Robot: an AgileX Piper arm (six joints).
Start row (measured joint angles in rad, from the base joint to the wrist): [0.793 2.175 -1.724 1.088 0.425 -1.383]
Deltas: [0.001 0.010 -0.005 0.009 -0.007 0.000]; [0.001 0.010 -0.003 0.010 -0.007 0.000]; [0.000 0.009 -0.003 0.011 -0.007 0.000]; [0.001 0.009 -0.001 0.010 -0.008 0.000]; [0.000 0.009 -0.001 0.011 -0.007 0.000]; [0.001 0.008 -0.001 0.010 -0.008 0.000]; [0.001 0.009 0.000 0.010 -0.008 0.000]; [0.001 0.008 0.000 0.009 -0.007 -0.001]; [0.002 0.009 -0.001 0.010 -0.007 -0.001]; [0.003 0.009 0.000 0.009 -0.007 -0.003]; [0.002 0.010 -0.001 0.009 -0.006 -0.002]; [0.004 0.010 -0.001 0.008 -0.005 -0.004]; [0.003 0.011 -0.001 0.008 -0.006 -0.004]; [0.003 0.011 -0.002 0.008 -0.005 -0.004]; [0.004 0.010 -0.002 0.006 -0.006 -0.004]
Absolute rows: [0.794 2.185 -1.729 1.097 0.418 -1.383]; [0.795 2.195 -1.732 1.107 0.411 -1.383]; [0.795 2.204 -1.735 1.118 0.404 -1.383]; [0.796 2.213 -1.736 1.128 0.396 -1.383]; [0.796 2.222 -1.737 1.139 0.389 -1.383]; [0.797 2.230 -1.738 1.149 0.381 -1.383]; [0.798 2.239 -1.738 1.159 0.373 -1.383]; [0.799 2.247 -1.738 1.168 0.366 -1.384]; [0.801 2.256 -1.739 1.178 0.359 -1.385]; [0.804 2.265 -1.739 1.187 0.352 -1.388]; [0.806 2.275 -1.740 1.196 0.346 -1.390]; [0.810 2.285 -1.741 1.204 0.341 -1.394]; [0.813 2.296 -1.742 1.212 0.335 -1.398]; [0.816 2.307 -1.744 1.220 0.330 -1.402]; [0.820 2.317 -1.746 1.226 0.324 -1.406]
